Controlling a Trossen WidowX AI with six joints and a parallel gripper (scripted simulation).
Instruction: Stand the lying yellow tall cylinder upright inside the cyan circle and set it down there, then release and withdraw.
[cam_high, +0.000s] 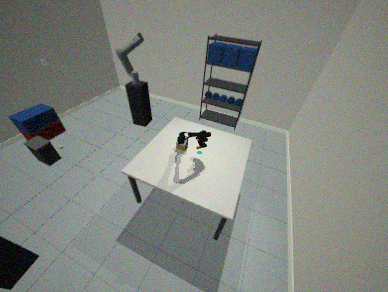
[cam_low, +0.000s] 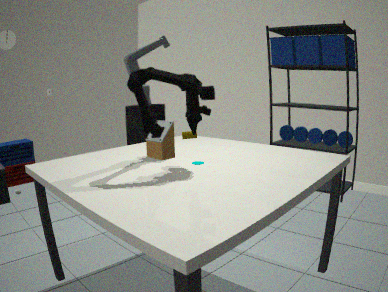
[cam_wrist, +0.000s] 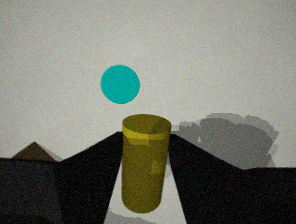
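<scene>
Now: the cyan circle 10 mm behind my gripper tip, 40 mm to the left of it and 140 mm below it. The rest, counted from my gripper tip: yellow tall cylinder (20 mm behind, 10 mm to the right).
</scene>
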